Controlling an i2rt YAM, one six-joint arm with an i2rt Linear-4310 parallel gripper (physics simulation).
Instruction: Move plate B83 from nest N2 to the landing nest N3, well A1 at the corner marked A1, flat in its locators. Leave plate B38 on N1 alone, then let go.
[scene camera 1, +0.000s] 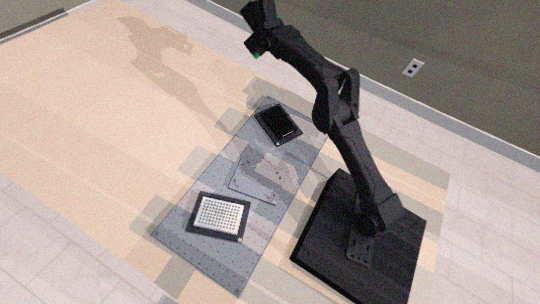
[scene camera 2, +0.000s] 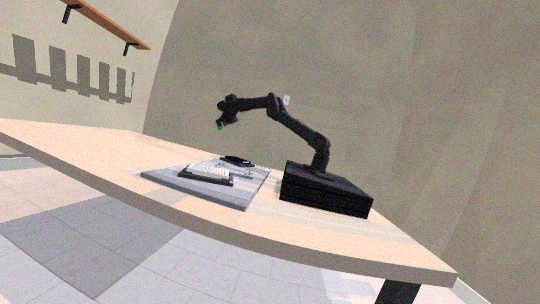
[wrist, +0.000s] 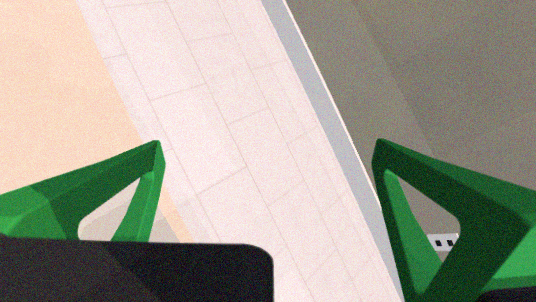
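Note:
A white 96-well plate (scene camera 1: 219, 215) (scene camera 2: 207, 171) lies flat in a dark nest at the near end of the grey pegboard. A black plate (scene camera 1: 278, 121) (scene camera 2: 239, 160) lies flat in a dark nest at the far end. A bare grey nest (scene camera 1: 252, 187) with small locator pins lies between them, with a small light mark at one corner. The labels B83, B38, N1, N2, N3 and A1 are not readable. My gripper (scene camera 1: 256, 54) (scene camera 2: 220, 127) (wrist: 268, 151) is open and empty, high above the table beyond the black plate. No plate shows in the wrist view.
The grey pegboard (scene camera 1: 220, 265) (scene camera 2: 240, 196) lies on the wooden table (scene camera 1: 75, 100) (scene camera 2: 100, 150). The black base block (scene camera 1: 320, 240) (scene camera 2: 325, 195) of my arm stands beside it. A wall with a socket (scene camera 1: 413, 67) (wrist: 443, 242) stands past the table edge. A wooden shelf (scene camera 2: 107, 24) hangs at upper left.

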